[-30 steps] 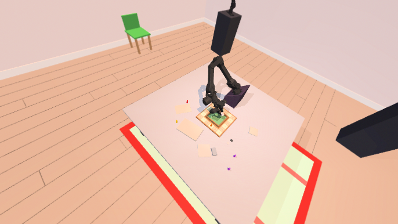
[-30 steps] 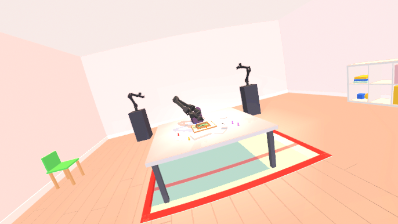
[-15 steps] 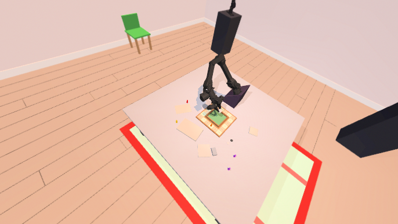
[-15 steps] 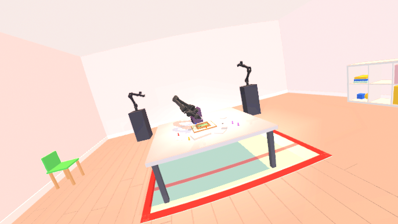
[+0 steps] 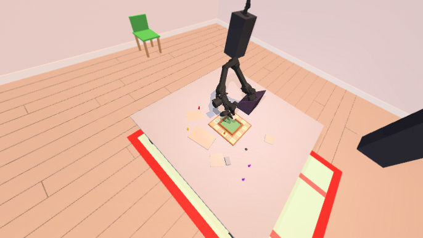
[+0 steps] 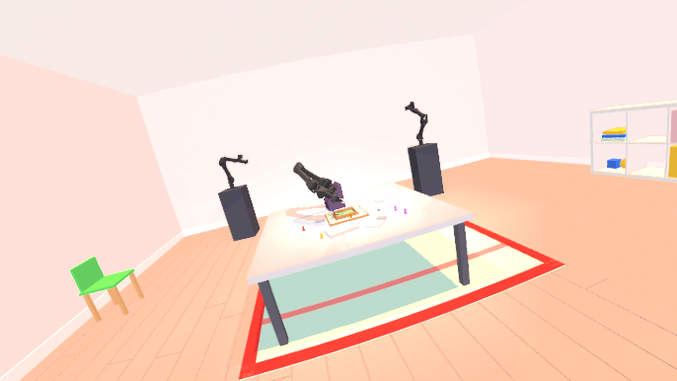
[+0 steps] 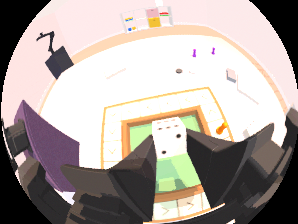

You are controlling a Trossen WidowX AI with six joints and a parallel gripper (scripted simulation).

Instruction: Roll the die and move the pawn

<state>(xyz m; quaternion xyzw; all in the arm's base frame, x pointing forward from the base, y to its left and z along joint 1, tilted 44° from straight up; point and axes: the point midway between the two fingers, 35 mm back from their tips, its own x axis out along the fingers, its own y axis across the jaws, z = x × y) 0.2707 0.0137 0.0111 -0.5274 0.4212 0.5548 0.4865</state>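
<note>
Now: the white die right at my gripper tip. The rest, counted from my gripper tip: blue pawn 100 mm behind, 90 mm below, 80 mm to the right; orange pawn 110 mm ahead, 90 mm below, 30 mm to the left; green tray 110 mm below.
</note>
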